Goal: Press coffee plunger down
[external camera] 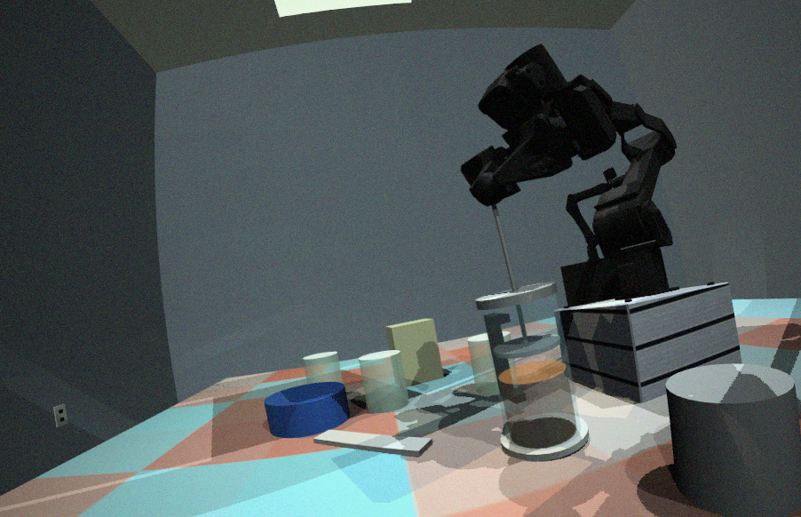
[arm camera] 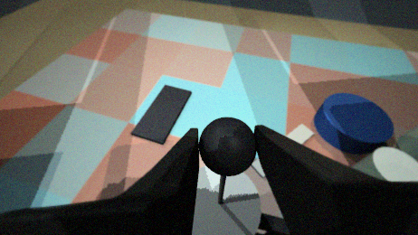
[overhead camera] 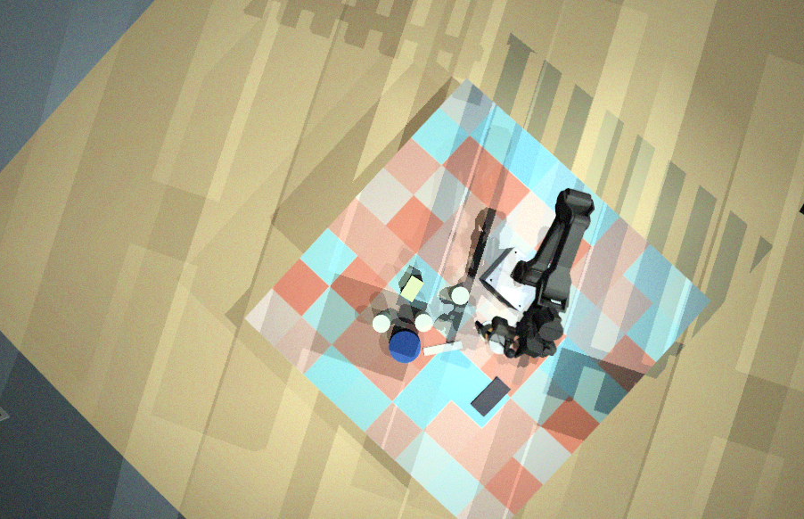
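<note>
My gripper tip is 10 mm past the coffee press, 20 mm to the left of it and 130 mm above it. From my gripper tip the other things lie so: olive block: 10 mm behind, 350 mm to the right, 190 mm below; blue puck: 200 mm ahead, 260 mm to the right, 230 mm below.
</note>
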